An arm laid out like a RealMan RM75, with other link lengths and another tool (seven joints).
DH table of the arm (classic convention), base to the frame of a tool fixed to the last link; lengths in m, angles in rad. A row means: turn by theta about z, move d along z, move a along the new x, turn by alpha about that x. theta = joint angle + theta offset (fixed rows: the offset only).
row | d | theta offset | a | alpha
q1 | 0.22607 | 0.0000 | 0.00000 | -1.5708
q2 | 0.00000 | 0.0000 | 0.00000 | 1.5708
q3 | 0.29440 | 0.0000 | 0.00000 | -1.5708
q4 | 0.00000 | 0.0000 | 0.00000 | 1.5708
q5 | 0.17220 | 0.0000 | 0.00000 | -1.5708
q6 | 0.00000 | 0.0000 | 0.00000 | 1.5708
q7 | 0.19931 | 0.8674 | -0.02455 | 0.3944
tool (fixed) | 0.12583 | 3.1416 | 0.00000 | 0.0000
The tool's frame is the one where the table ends.
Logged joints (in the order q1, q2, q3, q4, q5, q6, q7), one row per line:
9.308, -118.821, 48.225, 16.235, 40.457, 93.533, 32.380
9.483, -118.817, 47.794, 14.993, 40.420, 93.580, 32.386
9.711, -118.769, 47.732, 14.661, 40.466, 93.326, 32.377
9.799, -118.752, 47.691, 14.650, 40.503, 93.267, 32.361
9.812, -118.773, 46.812, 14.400, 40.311, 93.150, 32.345
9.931, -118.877, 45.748, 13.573, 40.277, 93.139, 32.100
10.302, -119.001, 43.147, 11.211, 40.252, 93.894, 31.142
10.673, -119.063, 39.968, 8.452, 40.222, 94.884, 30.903
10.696, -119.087, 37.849, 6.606, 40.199, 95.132, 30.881
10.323, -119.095, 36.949, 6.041, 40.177, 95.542, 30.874
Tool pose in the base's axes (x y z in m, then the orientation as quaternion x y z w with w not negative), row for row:
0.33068, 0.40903, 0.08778, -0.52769, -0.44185, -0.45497, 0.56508
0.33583, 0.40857, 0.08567, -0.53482, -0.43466, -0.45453, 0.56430
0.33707, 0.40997, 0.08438, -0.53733, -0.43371, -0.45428, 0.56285
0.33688, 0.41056, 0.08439, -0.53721, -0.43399, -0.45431, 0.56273
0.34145, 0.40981, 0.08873, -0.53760, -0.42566, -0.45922, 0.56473
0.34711, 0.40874, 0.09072, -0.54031, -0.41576, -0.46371, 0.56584
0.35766, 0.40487, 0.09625, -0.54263, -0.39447, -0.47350, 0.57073
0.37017, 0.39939, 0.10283, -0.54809, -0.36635, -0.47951, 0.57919
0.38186, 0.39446, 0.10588, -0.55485, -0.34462, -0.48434, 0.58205
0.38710, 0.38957, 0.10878, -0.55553, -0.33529, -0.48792, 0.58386
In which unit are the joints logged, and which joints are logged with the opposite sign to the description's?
The joints are logged in degrees. Opposite sign: q2, q3, q4, q5, q6.
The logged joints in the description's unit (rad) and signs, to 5 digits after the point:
0.16246, 2.07382, -0.84169, -0.28335, -0.70611, -1.63246, 0.56514
0.16551, 2.07375, -0.83416, -0.26168, -0.70546, -1.63328, 0.56524
0.16949, 2.07291, -0.83308, -0.25588, -0.70626, -1.62885, 0.56509
0.17102, 2.07261, -0.83236, -0.25569, -0.70691, -1.62782, 0.56481
0.17125, 2.07298, -0.81702, -0.25133, -0.70356, -1.62577, 0.56453
0.17333, 2.07480, -0.79845, -0.23689, -0.70297, -1.62558, 0.56025
0.17980, 2.07696, -0.75306, -0.19567, -0.70253, -1.63876, 0.54353
0.18628, 2.07804, -0.69757, -0.14752, -0.70201, -1.65604, 0.53936
0.18668, 2.07846, -0.66059, -0.11530, -0.70160, -1.66037, 0.53898
0.18017, 2.07860, -0.64488, -0.10544, -0.70122, -1.66752, 0.53885

